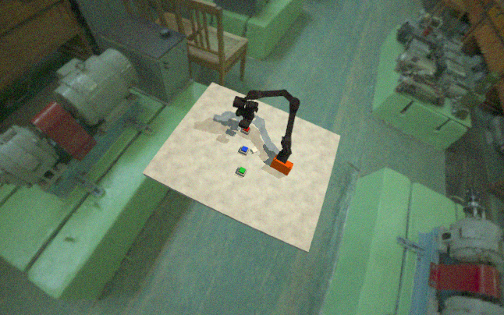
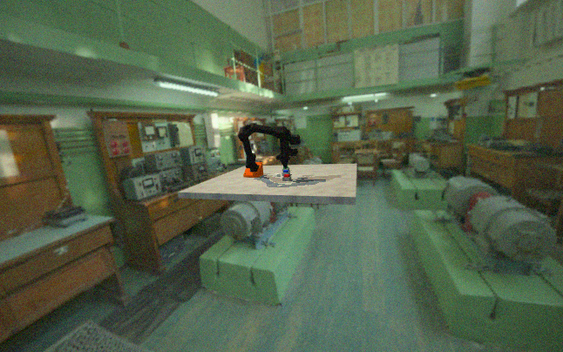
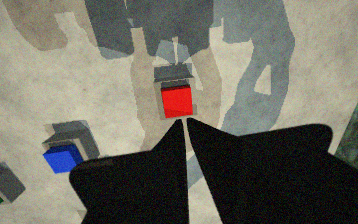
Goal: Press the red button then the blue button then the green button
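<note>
Right now the blue button is 150 mm to the left of my gripper tip, 70 mm behind it and 50 mm below it. Round my gripper tip: small white block 130 mm behind, 110 mm to the left, 70 mm below; then green button 290 mm to the left, 140 mm behind, 50 mm below.
</note>
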